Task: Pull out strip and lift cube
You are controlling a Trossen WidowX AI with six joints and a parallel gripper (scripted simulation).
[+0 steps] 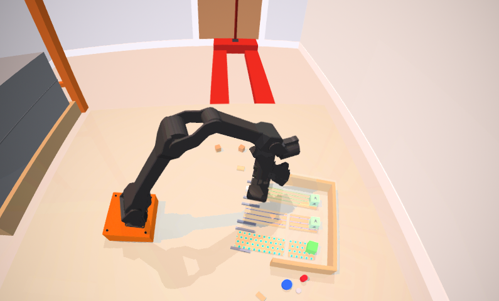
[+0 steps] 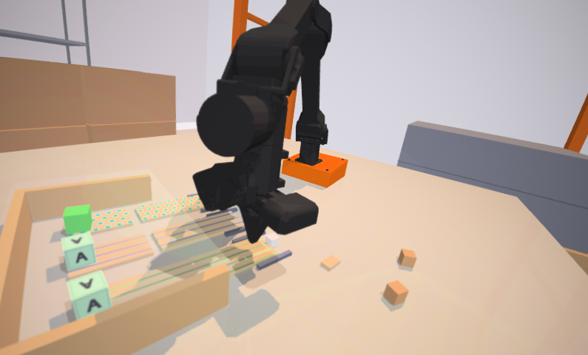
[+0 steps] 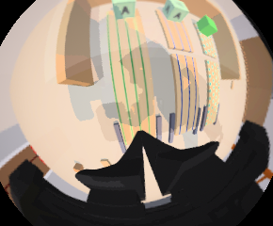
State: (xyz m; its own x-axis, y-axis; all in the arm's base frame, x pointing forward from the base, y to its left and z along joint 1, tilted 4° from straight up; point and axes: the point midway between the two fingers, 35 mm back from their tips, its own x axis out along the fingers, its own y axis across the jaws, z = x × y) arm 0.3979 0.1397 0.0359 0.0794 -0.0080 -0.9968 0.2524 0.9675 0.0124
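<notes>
My gripper tip is now 40 mm past the small white cube, 10 mm to the right of it and 10 mm above it. Round my gripper tip: blue disc: 60 mm ahead, 330 mm to the right, 10 mm below; then flat tile: 60 mm behind, 110 mm to the left, 20 mm below; then red piece: 110 mm ahead, 320 mm to the right, 10 mm below.
</notes>
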